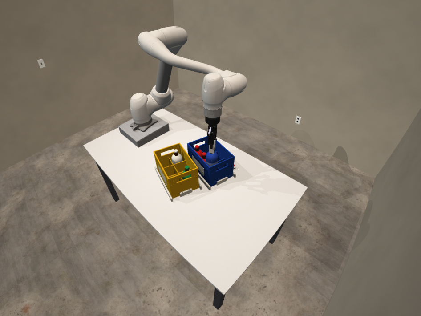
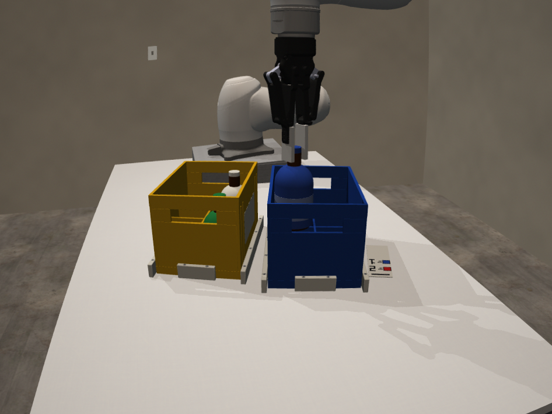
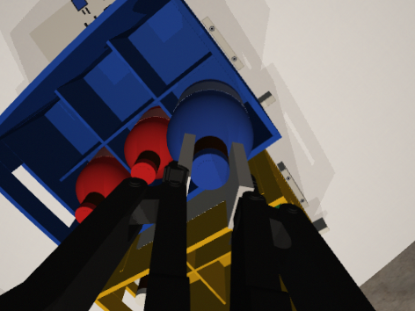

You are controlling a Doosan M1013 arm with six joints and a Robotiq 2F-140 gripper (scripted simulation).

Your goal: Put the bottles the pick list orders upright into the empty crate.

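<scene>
Now: the blue bottle 80 mm below my hand. Round my hand: yellow crate (200 mm behind, 110 mm to the right, 190 mm below); then green bottle (100 mm behind, 120 mm to the right, 190 mm below); then blue crate (60 mm behind, 80 mm to the left, 190 mm below).
</scene>
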